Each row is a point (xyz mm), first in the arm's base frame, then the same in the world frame.
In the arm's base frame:
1: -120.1 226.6 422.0
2: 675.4 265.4 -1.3
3: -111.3 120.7 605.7
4: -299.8 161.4 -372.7
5: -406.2 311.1 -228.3
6: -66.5 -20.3 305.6
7: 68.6 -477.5 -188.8
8: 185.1 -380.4 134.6
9: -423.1 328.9 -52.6
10: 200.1 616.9 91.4
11: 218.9 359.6 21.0
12: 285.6 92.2 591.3
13: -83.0 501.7 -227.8
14: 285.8 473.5 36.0
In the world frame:
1: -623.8 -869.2 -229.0
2: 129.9 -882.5 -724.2
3: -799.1 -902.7 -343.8
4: -145.6 -292.4 97.8
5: -251.7 -458.4 223.4
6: -604.9 -631.9 -372.8
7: -340.8 -36.5 -590.7
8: -484.8 -336.6 -720.1
9: -386.0 -571.6 198.1
10: -52.5 -1057.9 -181.9
11: -90.7 -829.8 -316.4
12: -590.1 -991.3 -670.9
13: -6.7 -697.0 69.1
14: -21.9 -943.6 -312.2

